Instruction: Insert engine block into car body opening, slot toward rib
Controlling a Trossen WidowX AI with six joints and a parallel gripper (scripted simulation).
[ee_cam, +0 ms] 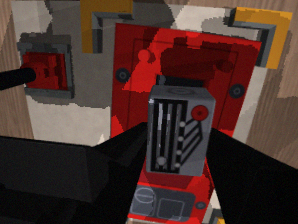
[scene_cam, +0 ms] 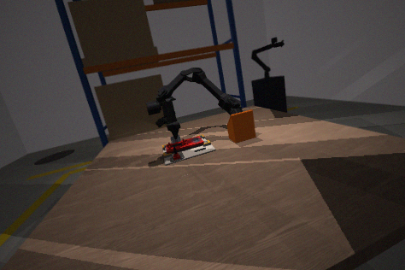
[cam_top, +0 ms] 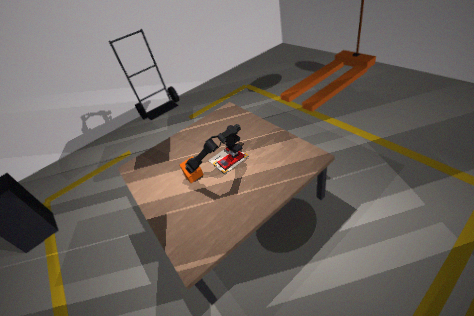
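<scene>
Now: gripper tip 1 cm above the engine block.
</scene>
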